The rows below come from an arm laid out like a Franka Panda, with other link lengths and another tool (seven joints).
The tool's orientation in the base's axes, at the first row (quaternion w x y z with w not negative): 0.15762, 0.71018, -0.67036, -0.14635
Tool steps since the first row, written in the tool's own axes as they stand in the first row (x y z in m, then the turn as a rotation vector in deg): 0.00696, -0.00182, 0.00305, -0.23, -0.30, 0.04; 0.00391, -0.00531, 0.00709, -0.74, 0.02, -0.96; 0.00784, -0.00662, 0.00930, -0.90, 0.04, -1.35; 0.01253, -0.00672, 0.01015, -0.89, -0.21, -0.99; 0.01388, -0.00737, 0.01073, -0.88, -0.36, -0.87; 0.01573, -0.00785, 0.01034, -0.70, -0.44, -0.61; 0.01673, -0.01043, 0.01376, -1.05, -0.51, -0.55
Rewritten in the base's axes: 0.00078, -0.00694, -0.00351, 0.24, 0.24, -0.16; 0.00207, -0.00383, -0.00865, 0.34, 0.76, 0.88; 0.00256, -0.00774, -0.01119, 0.48, 0.93, 1.24; 0.00257, -0.01244, -0.01199, 0.55, 0.93, 0.81; 0.00299, -0.01377, -0.01279, 0.64, 0.92, 0.64; 0.00370, -0.01558, -0.01263, 0.61, 0.74, 0.37; 0.00466, -0.01654, -0.01681, 0.63, 1.09, 0.28
